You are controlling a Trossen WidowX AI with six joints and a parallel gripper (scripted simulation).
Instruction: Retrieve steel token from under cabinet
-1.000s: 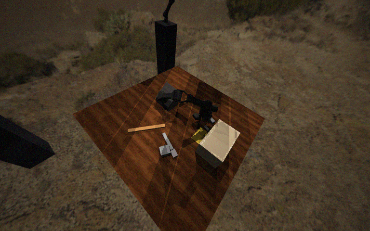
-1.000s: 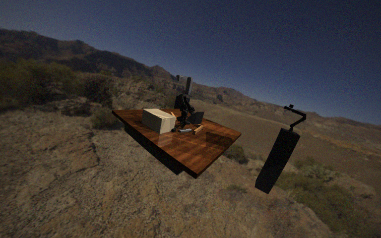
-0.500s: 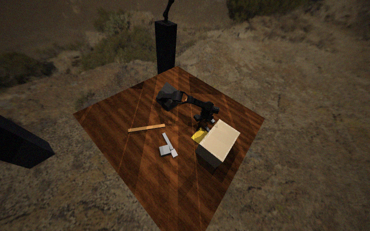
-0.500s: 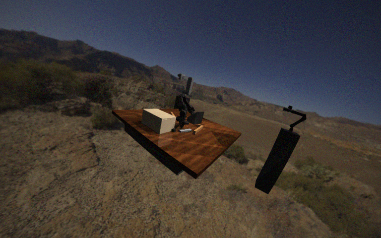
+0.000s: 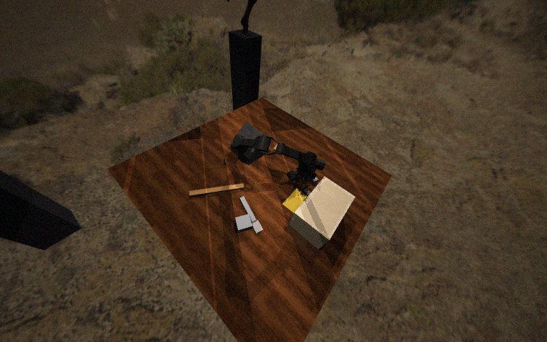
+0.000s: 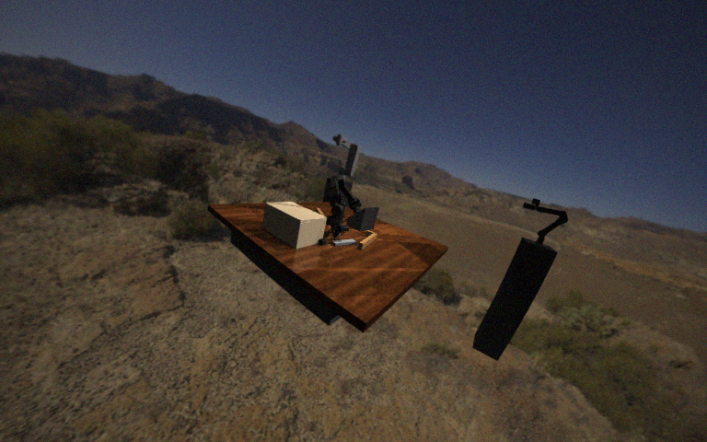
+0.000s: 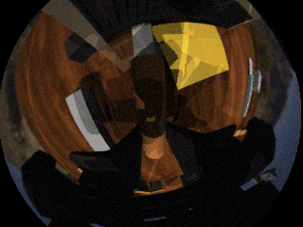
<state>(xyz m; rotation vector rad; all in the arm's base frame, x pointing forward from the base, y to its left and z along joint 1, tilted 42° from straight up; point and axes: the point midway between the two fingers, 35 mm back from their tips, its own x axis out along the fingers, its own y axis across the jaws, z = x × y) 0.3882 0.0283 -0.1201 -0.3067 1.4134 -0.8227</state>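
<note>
Now: gripper tip 10 mm short of the grey bar and 90 mm to the right of it. Round my gripper tip: steel token: 190 mm ahead, 100 mm to the right; grey block: 40 mm behind, 440 mm to the right, 10 mm above; grey scraper: 30 mm behind, 390 mm to the right.
</note>
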